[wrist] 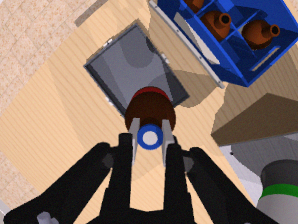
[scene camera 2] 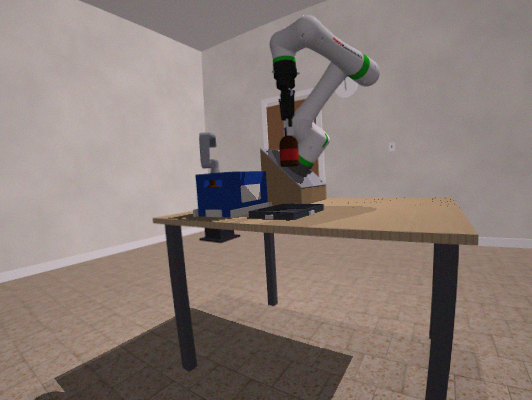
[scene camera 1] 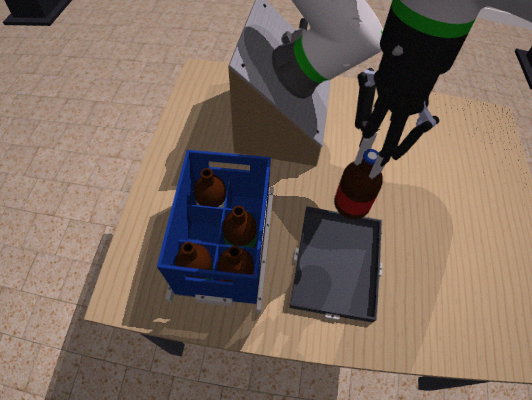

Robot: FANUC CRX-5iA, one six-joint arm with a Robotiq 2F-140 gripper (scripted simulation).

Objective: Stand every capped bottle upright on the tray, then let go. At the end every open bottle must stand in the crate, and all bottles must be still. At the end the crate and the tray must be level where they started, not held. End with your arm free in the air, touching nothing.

Labels:
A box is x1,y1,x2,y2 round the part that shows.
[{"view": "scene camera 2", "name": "my gripper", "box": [276,75,294,136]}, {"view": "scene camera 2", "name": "dark grey tray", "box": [249,204,323,219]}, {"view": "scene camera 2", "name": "blue crate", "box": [195,171,267,216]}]

